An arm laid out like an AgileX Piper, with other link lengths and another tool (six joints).
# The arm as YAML. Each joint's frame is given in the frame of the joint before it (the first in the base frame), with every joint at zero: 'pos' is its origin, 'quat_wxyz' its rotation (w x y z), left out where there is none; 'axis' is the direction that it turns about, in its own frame. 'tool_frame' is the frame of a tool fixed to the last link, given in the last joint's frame.
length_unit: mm
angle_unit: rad
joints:
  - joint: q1
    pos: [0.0, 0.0, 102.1]
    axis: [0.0, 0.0, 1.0]
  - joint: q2
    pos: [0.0, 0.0, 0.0]
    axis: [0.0, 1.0, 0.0]
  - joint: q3
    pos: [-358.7, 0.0, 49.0]
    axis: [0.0, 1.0, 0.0]
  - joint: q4
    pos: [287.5, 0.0, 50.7]
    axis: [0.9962, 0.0, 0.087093]
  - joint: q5
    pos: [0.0, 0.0, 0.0]
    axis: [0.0, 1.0, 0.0]
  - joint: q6
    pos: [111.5, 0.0, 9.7]
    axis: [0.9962, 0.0, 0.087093]
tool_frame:
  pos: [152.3, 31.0, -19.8]
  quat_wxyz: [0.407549, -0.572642, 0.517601, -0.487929]
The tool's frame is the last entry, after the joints.
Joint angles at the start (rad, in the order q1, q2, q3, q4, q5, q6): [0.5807, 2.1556, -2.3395, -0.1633, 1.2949, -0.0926]
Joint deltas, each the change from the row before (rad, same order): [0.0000, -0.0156, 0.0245, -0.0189, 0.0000, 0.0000]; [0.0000, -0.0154, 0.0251, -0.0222, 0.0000, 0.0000]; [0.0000, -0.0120, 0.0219, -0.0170, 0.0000, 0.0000]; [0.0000, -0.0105, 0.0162, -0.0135, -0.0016, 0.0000]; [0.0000, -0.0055, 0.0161, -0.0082, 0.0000, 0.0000]
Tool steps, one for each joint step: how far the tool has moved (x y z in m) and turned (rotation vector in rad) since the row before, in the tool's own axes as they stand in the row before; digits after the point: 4 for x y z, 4 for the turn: [0.0040, 0.0063, -0.0010, -0.0126, 0.0165, -0.0021]; [0.0048, 0.0067, -0.0004, -0.0140, 0.0196, -0.0025]; [0.0033, 0.0058, 0.0005, -0.0130, 0.0145, -0.0027]; [0.0030, 0.0040, -0.0006, -0.0067, 0.0123, -0.0016]; [0.0007, 0.0040, 0.0022, -0.0117, 0.0058, -0.0032]
